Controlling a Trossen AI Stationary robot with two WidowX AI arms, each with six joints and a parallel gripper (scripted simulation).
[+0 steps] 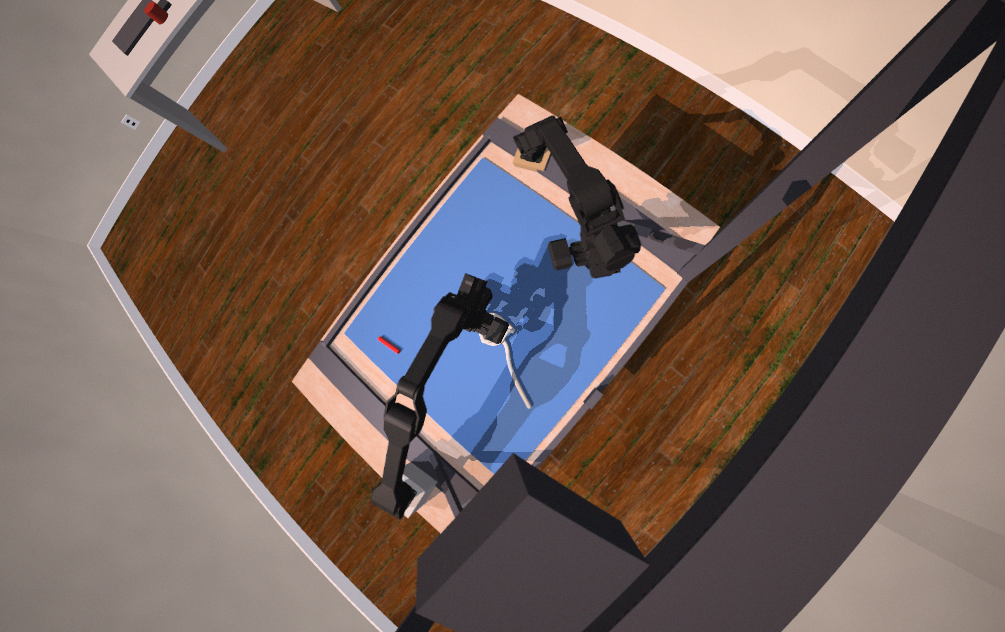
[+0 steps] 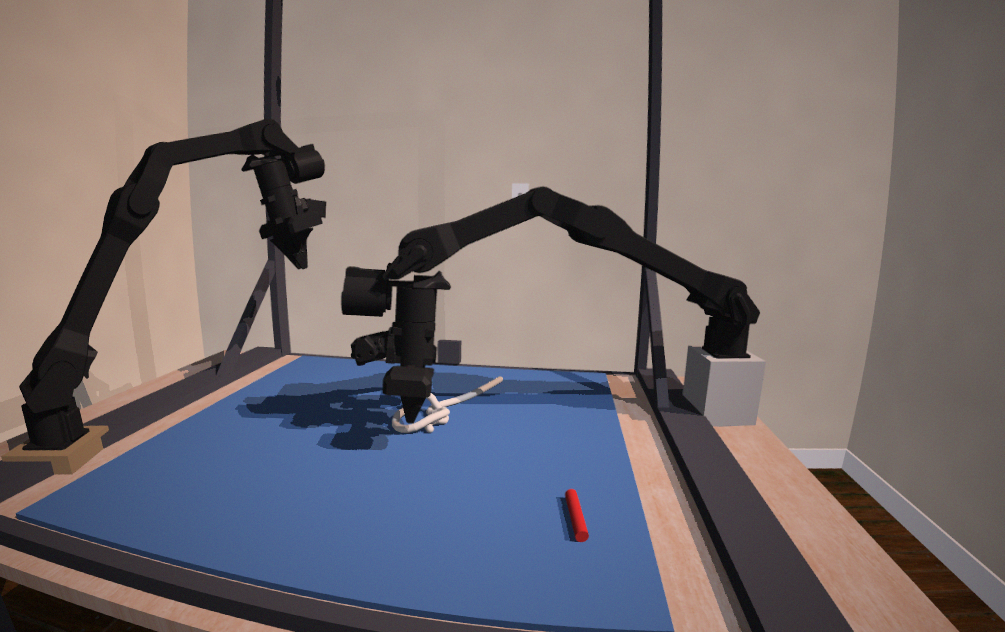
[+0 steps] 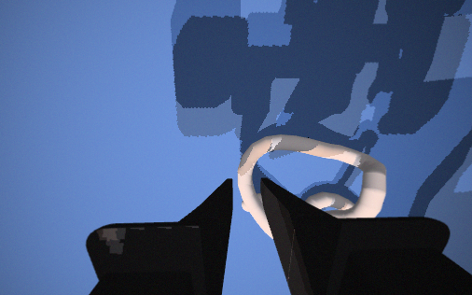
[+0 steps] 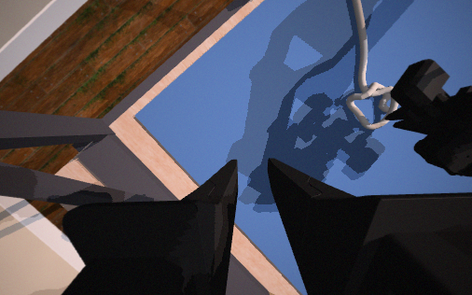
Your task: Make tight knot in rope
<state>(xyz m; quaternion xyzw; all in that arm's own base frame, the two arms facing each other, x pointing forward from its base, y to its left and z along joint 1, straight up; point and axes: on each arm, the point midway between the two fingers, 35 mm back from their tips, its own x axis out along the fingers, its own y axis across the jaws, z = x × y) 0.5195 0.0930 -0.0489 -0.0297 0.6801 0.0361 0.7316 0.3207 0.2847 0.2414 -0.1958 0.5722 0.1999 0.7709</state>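
Now: left hand 6 cm above the blue mat, 3 cm to the left of it and 2 cm past it. From my left hand the other things lie so: red cylinder (25 cm ahead, 16 cm to the left, 5 cm below).
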